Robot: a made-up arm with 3 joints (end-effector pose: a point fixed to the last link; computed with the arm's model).
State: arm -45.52 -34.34 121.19
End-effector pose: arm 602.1 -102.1 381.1 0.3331 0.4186 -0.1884 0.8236
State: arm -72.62 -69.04 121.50
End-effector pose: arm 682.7 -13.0 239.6 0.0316 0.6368 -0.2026 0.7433
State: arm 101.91 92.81 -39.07
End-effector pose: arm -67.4 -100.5 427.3 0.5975 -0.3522 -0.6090 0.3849
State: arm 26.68 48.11 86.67
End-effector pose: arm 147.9 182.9 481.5 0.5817 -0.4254 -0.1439 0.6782
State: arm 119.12 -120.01 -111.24
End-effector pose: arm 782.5 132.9 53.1 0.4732 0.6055 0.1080 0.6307
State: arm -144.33 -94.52 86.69
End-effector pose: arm 648.3 118.2 246.1 0.3287 -0.6242 0.2799 -0.6511
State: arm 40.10 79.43 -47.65
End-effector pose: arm -110.3 -288.4 193.7 0.7495 0.0012 -0.6556 -0.0915
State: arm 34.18 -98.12 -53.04
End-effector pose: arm 694.6 -100.6 425.9 0.4613 -0.4947 0.5601 -0.4783
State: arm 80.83 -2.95 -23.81
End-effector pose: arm 199.4 352.6 481.8 0.7413 -0.6382 -0.1145 -0.1733
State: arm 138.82 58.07 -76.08
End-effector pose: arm -182.1 120.0 241.6 0.5221 -0.5394 -0.6388 0.1684
